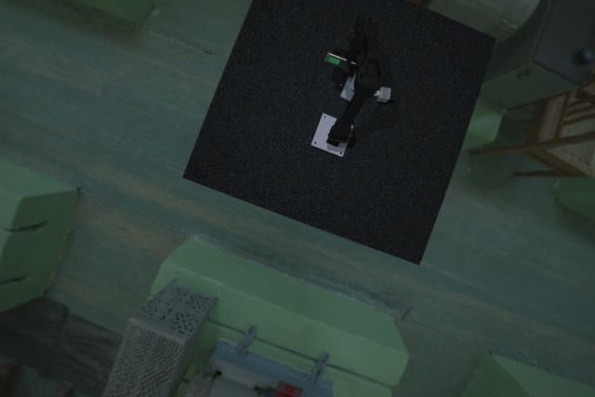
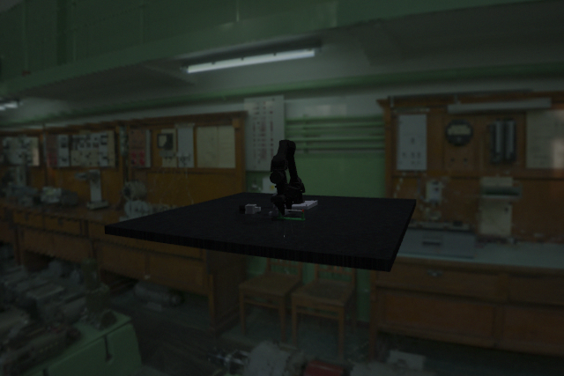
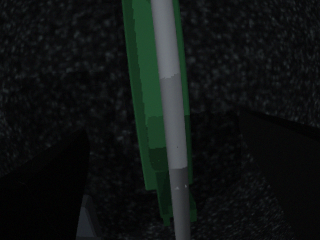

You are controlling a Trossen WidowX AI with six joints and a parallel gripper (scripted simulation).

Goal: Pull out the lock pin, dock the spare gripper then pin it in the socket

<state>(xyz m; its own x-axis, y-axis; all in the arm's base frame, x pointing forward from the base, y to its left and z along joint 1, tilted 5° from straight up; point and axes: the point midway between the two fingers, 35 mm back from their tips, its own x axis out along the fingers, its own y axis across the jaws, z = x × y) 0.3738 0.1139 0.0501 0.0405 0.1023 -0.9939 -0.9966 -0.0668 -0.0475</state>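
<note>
Now: the green bracket 2 cm to the left of my gripper tip. Also, from my gripper tip: spare gripper (7 cm behind, 26 cm to the right); then mount (9 cm behind, 9 cm to the right, 3 cm above).
</note>
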